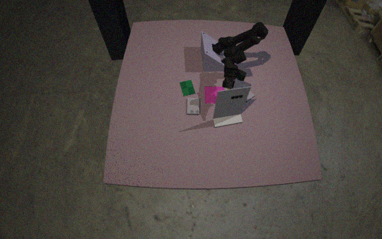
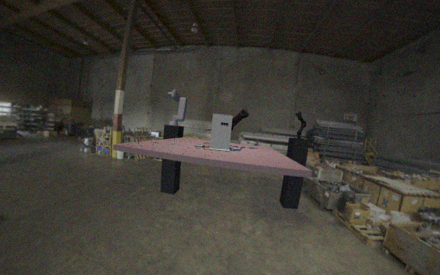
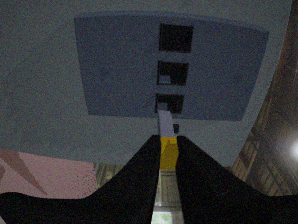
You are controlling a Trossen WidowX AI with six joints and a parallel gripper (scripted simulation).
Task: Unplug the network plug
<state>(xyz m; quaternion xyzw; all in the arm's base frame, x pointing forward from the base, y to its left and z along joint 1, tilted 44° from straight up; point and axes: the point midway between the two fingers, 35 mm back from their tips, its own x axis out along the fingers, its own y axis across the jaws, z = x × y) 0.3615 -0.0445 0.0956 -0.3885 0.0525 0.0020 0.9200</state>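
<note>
My gripper tip is 110 mm past the magenta square, 50 mm to the left of it and 220 mm above it. From my gripper tip the other things lie so: grey panel (50 mm ahead, 20 mm to the left, 90 mm below); then flat green patch (160 mm behind, 220 mm to the right, 220 mm below); then network plug (10 mm ahead).
</note>
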